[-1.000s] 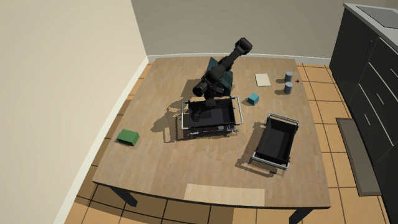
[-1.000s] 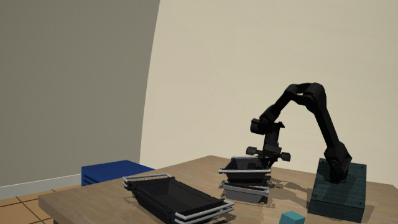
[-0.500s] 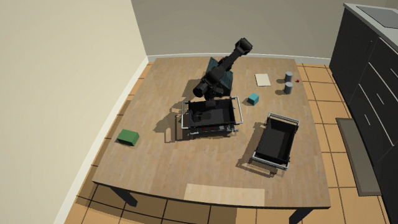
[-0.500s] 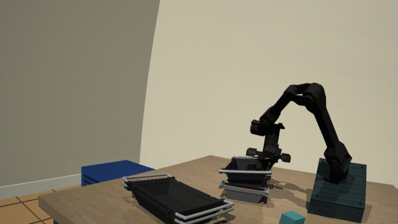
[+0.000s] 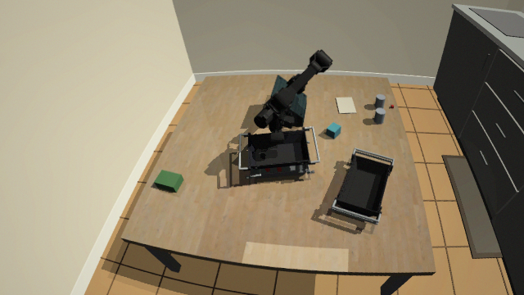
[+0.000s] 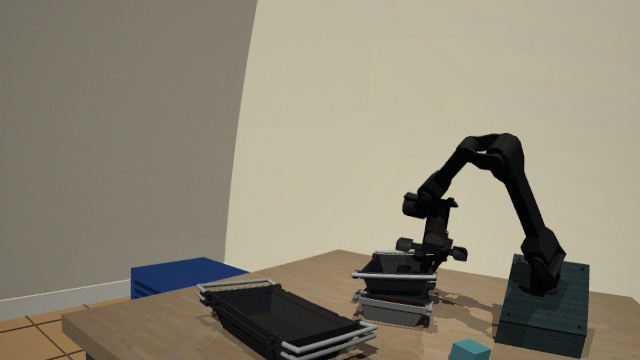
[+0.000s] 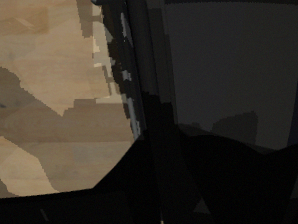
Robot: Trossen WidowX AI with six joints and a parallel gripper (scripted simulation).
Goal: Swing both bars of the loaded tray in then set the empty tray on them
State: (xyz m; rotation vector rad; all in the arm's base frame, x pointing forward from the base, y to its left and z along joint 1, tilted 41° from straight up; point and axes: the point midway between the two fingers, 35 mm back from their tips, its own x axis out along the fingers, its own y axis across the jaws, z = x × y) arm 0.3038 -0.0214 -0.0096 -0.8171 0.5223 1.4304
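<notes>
Right now the black tray is 70 mm ahead of my gripper tip, 20 mm above it and 10 mm to the left of it. Also, from my gripper tip: green block (500 mm to the right, 200 mm ahead, 70 mm below); teal cube (270 mm to the left, 160 mm behind, 70 mm below); beige pad (400 mm behind, 350 mm to the left, 90 mm below).
</notes>
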